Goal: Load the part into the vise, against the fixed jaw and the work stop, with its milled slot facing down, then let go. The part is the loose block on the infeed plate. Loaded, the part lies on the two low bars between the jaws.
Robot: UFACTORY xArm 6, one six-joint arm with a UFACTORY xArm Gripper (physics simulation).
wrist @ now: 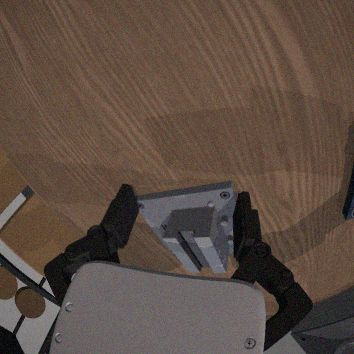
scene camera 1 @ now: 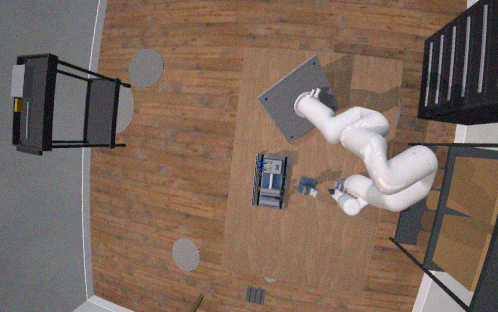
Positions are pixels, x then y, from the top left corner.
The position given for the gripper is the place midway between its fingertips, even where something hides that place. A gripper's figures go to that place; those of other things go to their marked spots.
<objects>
The gripper (wrist: pixel 183 200) is 14 cm from the lens. A part (wrist: pixel 196 237) is 13 cm from the lens.
</objects>
